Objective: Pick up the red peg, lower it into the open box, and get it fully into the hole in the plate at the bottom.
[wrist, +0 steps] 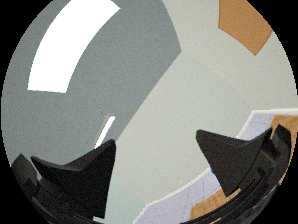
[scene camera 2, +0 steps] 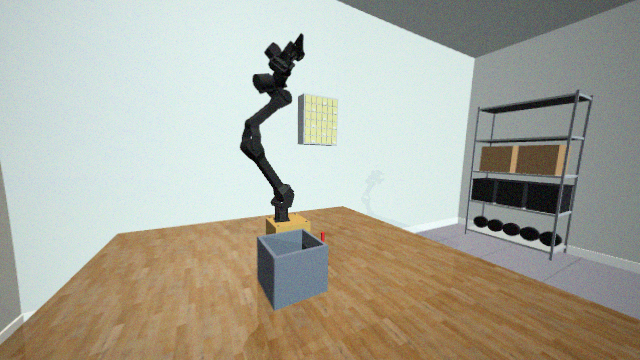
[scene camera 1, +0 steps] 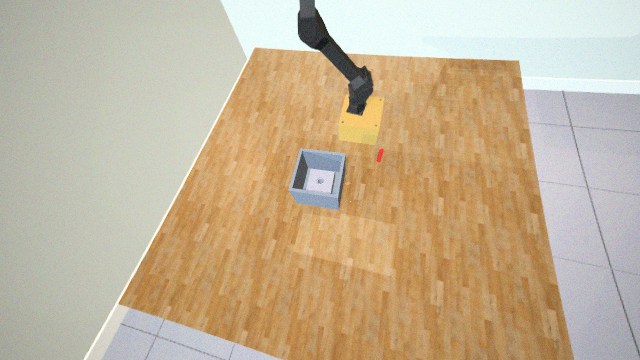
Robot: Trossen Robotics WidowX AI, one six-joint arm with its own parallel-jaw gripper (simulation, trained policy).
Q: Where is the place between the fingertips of the gripper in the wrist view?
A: At 157,140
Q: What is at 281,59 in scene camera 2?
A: The gripper.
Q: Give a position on a grey box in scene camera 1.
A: At 308,159
